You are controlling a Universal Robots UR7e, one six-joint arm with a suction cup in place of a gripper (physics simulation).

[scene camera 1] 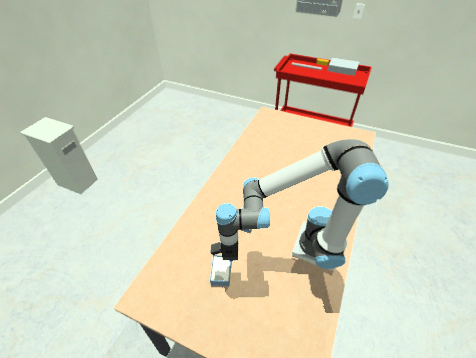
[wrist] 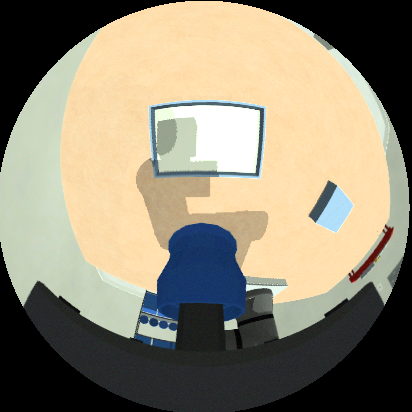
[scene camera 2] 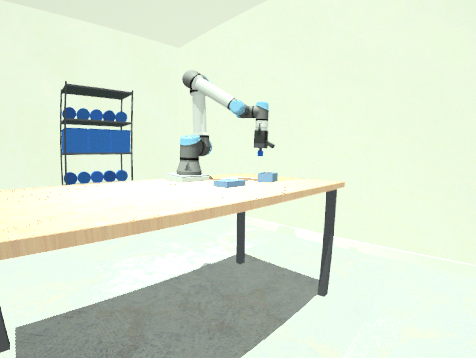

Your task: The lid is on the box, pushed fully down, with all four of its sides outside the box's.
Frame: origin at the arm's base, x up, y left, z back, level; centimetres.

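Seen in the pictures: hand, its tool point: (wrist: 202, 251) (scene camera 2: 260, 156); arm's base, origin of its link: (wrist: 250, 298) (scene camera 2: 189, 173).
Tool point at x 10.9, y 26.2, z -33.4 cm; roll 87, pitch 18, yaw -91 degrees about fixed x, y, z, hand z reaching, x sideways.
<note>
Pixels of each thing's top centre, then the offset from my tool point to it. Level surfaces: height alone.
- open box, centre of its top: (wrist: 207, 137) (scene camera 1: 220, 267) (scene camera 2: 268, 173) dx -9.7, dy +1.2, dz -5.0 cm
- light-blue lid, centre of its top: (wrist: 337, 212) (scene camera 2: 229, 180) dx -11.8, dy -30.8, dz -3.2 cm
- wooden table, height of its surface: dx -14.5 cm
The open box (scene camera 1: 220, 284) (scene camera 2: 267, 177) (wrist: 154, 142) stands upright on the table, with light-blue walls and a white inside. The light-blue lid (scene camera 2: 229, 183) (wrist: 336, 210) lies flat on the table apart from the box, turned at an angle to it in the wrist view. In scene camera 1 the arm hides most of the lid. My gripper, a blue suction cup (scene camera 2: 260, 153) (wrist: 202, 232), points down and hangs in the air above the box area, with a gap below it. Nothing is attached to the cup. The arm's shadow falls partly into the box.
The wooden table (scene camera 1: 225, 165) (scene camera 2: 125, 212) (wrist: 210, 60) carries the arm's base plate (scene camera 1: 299, 246) (scene camera 2: 187, 177). A red cart (scene camera 1: 320, 80) stands behind the table's far end. A shelf rack (scene camera 2: 132, 125) with blue items stands at the back left. A grey cabinet (scene camera 1: 62, 157) stands on the floor.
</note>
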